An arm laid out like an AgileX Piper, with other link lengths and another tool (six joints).
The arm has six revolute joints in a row. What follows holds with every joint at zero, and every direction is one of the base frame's.
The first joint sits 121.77 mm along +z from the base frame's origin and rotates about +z.
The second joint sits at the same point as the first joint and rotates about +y.
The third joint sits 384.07 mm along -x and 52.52 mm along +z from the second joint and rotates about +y.
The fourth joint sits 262.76 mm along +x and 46.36 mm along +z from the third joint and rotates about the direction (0.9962, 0, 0.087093).
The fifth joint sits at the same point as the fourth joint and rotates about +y.
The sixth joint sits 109.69 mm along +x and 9.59 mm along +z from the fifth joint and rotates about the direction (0.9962, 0, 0.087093).
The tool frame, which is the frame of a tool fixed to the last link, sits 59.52 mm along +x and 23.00 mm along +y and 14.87 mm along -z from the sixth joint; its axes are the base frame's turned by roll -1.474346, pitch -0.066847 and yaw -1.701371 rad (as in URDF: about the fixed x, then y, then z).
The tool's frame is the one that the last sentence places.
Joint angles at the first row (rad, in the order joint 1, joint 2, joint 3, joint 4, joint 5, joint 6):
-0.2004 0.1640 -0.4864 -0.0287 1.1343 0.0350
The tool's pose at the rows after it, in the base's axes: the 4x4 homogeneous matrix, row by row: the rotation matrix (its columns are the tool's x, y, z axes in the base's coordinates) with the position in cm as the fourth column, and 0 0 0 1 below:
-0.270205, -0.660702, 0.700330, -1.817; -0.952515, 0.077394, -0.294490, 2.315; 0.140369, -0.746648, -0.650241, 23.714; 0, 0, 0, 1
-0.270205, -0.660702, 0.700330, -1.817; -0.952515, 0.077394, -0.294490, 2.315; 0.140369, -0.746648, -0.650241, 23.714; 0, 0, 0, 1
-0.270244, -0.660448, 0.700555, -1.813; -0.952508, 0.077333, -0.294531, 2.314; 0.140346, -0.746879, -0.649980, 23.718; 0, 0, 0, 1
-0.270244, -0.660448, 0.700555, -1.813; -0.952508, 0.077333, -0.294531, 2.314; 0.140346, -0.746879, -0.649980, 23.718; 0, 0, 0, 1
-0.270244, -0.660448, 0.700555, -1.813; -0.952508, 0.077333, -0.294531, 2.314; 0.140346, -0.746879, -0.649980, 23.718; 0, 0, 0, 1
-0.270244, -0.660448, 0.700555, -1.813; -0.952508, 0.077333, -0.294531, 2.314; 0.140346, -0.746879, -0.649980, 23.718; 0, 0, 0, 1
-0.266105, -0.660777, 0.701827, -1.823; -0.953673, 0.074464, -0.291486, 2.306; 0.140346, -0.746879, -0.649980, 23.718; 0, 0, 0, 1
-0.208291, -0.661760, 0.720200, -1.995; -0.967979, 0.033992, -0.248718, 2.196; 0.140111, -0.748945, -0.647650, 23.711; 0, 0, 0, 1
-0.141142, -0.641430, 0.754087, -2.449; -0.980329, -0.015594, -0.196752, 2.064; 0.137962, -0.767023, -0.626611, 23.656; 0, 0, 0, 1
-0.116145, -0.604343, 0.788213, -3.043; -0.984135, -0.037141, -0.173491, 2.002; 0.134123, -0.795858, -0.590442, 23.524; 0, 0, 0, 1
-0.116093, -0.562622, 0.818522, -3.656; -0.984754, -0.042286, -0.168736, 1.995; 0.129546, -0.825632, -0.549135, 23.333; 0, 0, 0, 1
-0.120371, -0.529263, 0.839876, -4.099; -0.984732, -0.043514, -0.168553, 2.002; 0.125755, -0.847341, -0.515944, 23.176; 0, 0, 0, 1
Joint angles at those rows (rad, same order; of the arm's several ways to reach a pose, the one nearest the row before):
-0.2004 0.1640 -0.4864 -0.0287 1.1343 0.0349
-0.2004 0.1640 -0.4864 -0.0287 1.1343 0.0349
-0.2004 0.1640 -0.4864 -0.0287 1.1340 0.0350
-0.2004 0.1640 -0.4864 -0.0287 1.1340 0.0350
-0.2004 0.1640 -0.4864 -0.0287 1.1340 0.0350
-0.2004 0.1640 -0.4864 -0.0287 1.1340 0.0350
-0.1960 0.1640 -0.4864 -0.0287 1.1340 0.0350
-0.1354 0.1609 -0.4864 -0.0287 1.1340 0.0350
-0.0626 0.1339 -0.4864 -0.0287 1.1331 0.0350
-0.0308 0.0875 -0.4864 -0.0287 1.1331 0.0349
-0.0239 0.0353 -0.4864 -0.0287 1.1342 0.0349
-0.0230 -0.0045 -0.4864 -0.0287 1.1342 0.0349

